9 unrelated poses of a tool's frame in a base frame.
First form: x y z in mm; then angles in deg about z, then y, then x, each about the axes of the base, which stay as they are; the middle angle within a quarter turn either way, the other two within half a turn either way.
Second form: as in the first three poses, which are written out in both.
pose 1, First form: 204.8 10.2 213.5 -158.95 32.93 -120.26
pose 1, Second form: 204.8 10.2 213.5 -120.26 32.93 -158.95
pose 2, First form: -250.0 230.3 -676.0 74.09 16.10 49.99
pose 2, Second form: -250.0 230.3 -676.0 49.99 16.10 74.09
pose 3, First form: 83.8 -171.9 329.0 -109.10 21.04 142.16
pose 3, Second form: 83.8 -171.9 329.0 142.16 21.04 -109.10
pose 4, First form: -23.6 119.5 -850.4 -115.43 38.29 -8.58
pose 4, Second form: -23.6 119.5 -850.4 -8.58 38.29 -115.43
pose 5, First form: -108.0 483.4 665.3 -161.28 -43.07 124.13
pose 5, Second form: -108.0 483.4 665.3 124.13 -43.07 -161.28
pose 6, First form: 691.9 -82.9 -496.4 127.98 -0.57 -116.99
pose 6, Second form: 691.9 -82.9 -496.4 -116.99 -0.57 127.98
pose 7, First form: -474.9 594.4 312.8 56.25 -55.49 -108.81
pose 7, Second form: -474.9 594.4 312.8 -108.81 -55.49 56.25
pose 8, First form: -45.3 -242.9 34.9 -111.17 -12.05 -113.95
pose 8, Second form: -45.3 -242.9 34.9 -113.95 -12.05 -111.17
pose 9, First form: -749.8 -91.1 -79.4 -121.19 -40.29 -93.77
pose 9, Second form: -749.8 -91.1 -79.4 -93.77 -40.29 -121.19
